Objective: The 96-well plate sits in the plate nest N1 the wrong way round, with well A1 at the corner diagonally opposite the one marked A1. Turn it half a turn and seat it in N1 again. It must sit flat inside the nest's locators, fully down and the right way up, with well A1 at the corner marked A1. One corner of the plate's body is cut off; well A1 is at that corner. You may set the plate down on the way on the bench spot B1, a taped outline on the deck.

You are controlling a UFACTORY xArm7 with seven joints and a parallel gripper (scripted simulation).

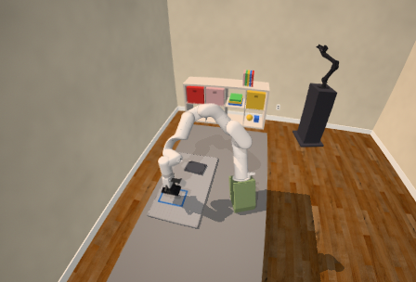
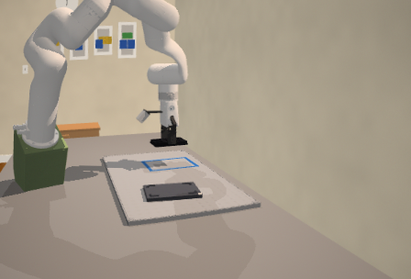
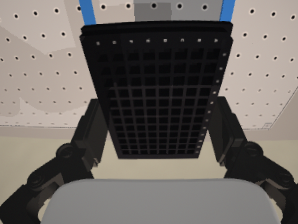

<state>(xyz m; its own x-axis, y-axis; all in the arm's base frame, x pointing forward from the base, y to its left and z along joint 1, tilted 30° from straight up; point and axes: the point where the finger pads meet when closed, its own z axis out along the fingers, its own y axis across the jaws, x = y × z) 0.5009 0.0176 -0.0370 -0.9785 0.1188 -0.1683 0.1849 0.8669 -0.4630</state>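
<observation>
Right now the black 96-well plate is 10 mm below my hand. The rest, counted from my hand: dark plate nest N1: 150 mm behind, 300 mm to the right, 90 mm below.
</observation>
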